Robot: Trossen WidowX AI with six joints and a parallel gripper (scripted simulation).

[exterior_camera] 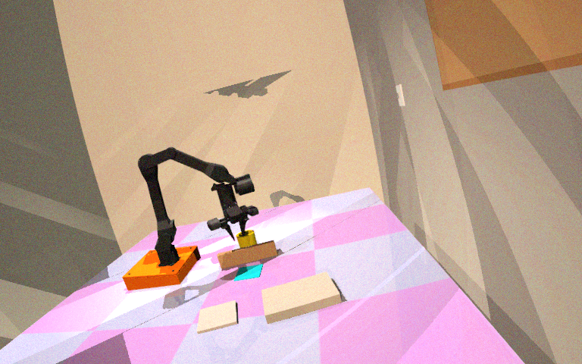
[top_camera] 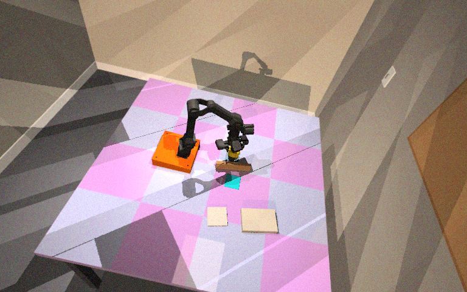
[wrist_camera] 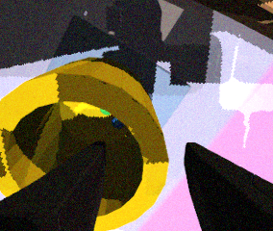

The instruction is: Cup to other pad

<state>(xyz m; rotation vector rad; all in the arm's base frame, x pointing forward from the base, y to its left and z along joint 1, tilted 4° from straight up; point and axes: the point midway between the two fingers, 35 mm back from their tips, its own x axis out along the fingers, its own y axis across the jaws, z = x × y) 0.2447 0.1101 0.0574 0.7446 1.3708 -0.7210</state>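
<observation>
Now: the yellow cup 20 mm ahead of my gripper tip, 10 mm to the left of it and 20 mm below it. From my gripper tip the other things lie so: wooden bar (40 mm ahead, 70 mm to the right, 40 mm below); then teal pad (70 mm ahead, 160 mm to the right, 70 mm below); then pale blue pad (20 mm ahead, 20 mm to the left, 70 mm below).
</observation>
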